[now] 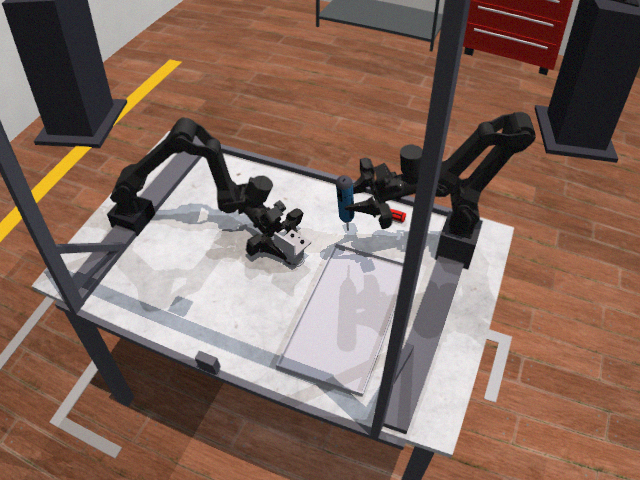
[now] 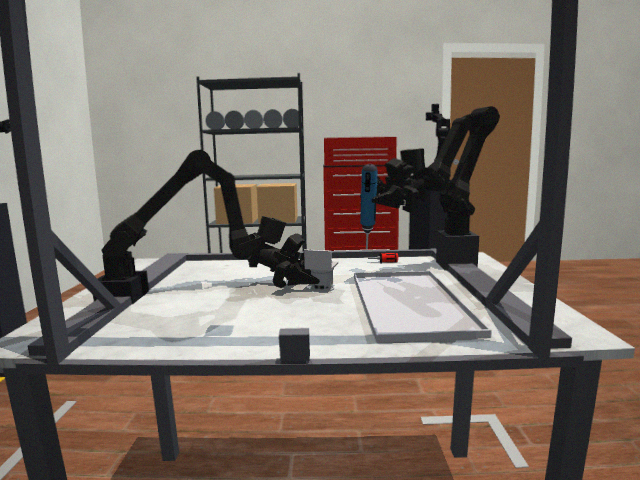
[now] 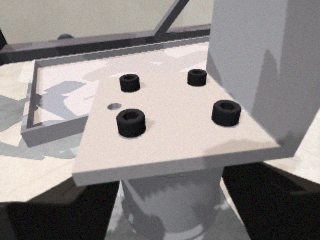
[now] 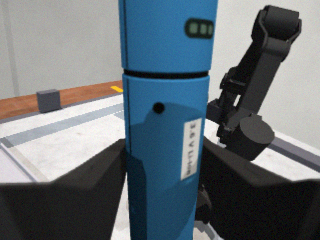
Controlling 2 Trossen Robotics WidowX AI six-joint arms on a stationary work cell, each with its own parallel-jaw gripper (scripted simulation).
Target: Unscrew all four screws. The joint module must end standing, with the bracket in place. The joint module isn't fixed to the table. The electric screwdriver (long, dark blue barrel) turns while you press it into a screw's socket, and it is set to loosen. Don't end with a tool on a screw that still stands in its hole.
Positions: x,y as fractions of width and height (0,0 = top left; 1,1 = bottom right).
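I can see my left gripper (image 1: 0.46,0.53), and that same left gripper appears in image 2 (image 2: 0.51,0.58) and again in image 3 (image 3: 0.53,0.65). My right gripper (image 1: 0.54,0.42) is visible too. There is a blue electric screwdriver (image 2: 0.58,0.36), which I also find in image 4 (image 4: 0.52,0.24), while in image 3 the screwdriver is out of frame. And I see a shallow tray (image 1: 0.53,0.70), the tray being visible in image 3 (image 3: 0.19,0.38) as well.
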